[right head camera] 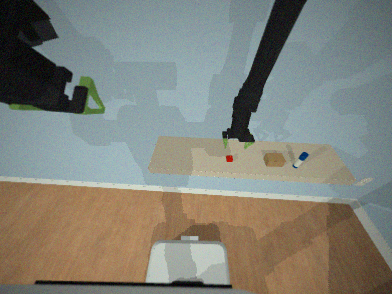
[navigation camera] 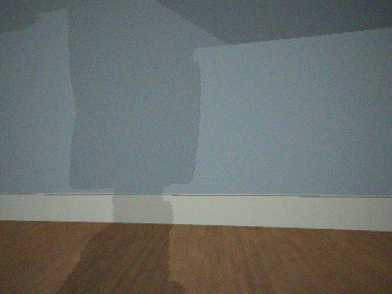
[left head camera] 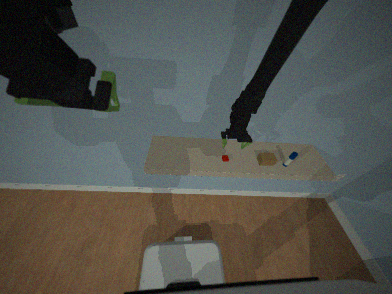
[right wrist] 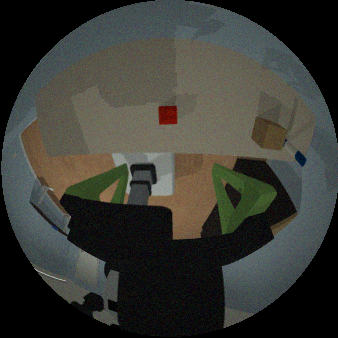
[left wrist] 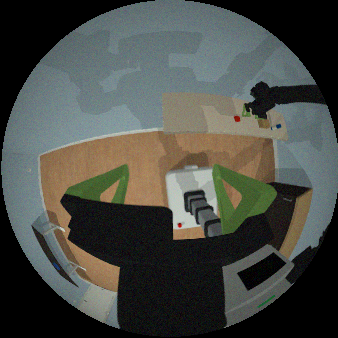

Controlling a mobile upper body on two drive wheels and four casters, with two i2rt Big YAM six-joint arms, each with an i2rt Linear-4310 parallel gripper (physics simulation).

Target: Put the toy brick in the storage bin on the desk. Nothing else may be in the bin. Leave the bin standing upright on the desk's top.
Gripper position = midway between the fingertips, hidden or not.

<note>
In view: my left gripper (left head camera: 94, 106), my right gripper (right wrist: 169, 167), a tan cardboard box (right wrist: 267, 134), a dark cabinet (left wrist: 286, 215) and a pale wall shelf (right head camera: 192, 156).
My left gripper shows as well in the right head camera view (right head camera: 83, 109) and in the left wrist view (left wrist: 170, 168). The dark cabinet shows as well in the right wrist view (right wrist: 280, 211). The pale wall shelf also shows in the left head camera view (left head camera: 167, 155), in the right wrist view (right wrist: 107, 102) and in the left wrist view (left wrist: 182, 112). The navigation camera view misses the tan cardboard box: it is out of frame.
</note>
